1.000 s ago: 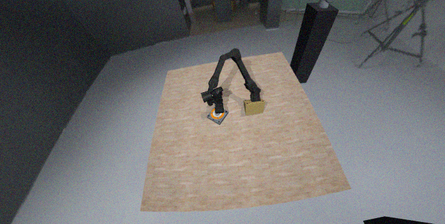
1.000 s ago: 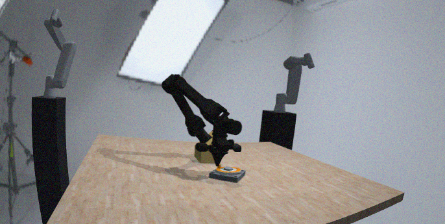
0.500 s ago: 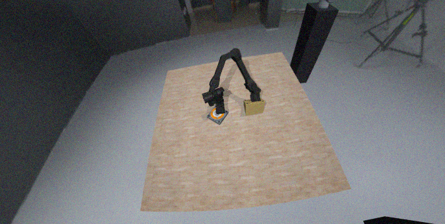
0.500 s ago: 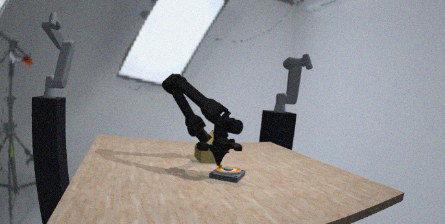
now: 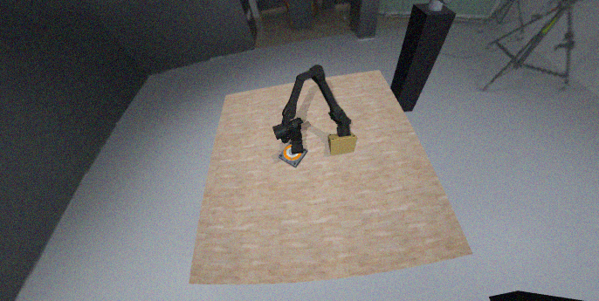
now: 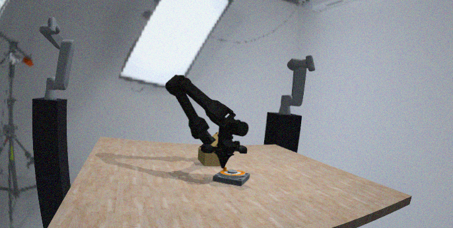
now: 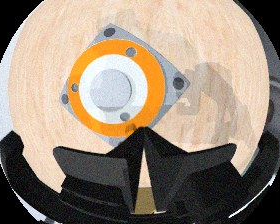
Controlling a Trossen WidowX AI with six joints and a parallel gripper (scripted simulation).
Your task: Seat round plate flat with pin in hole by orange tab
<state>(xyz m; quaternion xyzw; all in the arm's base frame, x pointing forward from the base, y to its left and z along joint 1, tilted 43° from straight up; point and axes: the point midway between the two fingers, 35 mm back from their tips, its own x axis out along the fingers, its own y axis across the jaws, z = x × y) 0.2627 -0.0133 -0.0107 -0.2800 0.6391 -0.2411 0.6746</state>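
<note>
My gripper tip is now 4 cm short of the base, 3 cm to the right of it and 2 cm above it.
</note>
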